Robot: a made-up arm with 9 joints. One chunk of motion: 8 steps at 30 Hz.
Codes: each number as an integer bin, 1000 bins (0 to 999) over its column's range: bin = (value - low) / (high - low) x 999, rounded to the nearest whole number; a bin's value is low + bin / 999 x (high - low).
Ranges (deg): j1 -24..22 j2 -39..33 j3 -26..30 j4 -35..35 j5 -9..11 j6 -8..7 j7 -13..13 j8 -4..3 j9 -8..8
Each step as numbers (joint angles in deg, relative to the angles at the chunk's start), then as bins.
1 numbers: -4.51 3.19 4.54 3.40 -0.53 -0.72 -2.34 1.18 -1.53
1 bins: 423 585 545 548 423 485 410 739 404
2 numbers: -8.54 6.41 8.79 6.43 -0.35 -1.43 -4.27 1.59 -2.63
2 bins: 336 630 621 591 432 438 335 798 335
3 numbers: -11.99 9.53 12.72 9.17 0.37 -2.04 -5.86 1.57 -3.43
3 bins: 261 673 691 630 468 397 274 795 285
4 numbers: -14.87 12.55 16.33 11.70 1.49 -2.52 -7.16 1.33 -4.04
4 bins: 198 715 755 666 524 365 224 761 247
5 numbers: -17.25 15.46 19.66 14.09 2.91 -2.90 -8.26 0.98 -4.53
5 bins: 147 756 815 701 595 340 182 711 217
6 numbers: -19.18 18.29 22.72 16.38 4.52 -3.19 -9.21 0.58 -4.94
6 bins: 105 795 869 733 675 320 146 654 191
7 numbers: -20.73 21.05 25.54 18.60 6.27 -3.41 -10.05 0.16 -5.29
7 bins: 71 833 919 765 763 306 113 594 169
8 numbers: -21.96 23.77 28.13 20.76 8.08 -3.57 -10.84 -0.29 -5.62
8 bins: 44 871 966 796 853 295 83 529 149
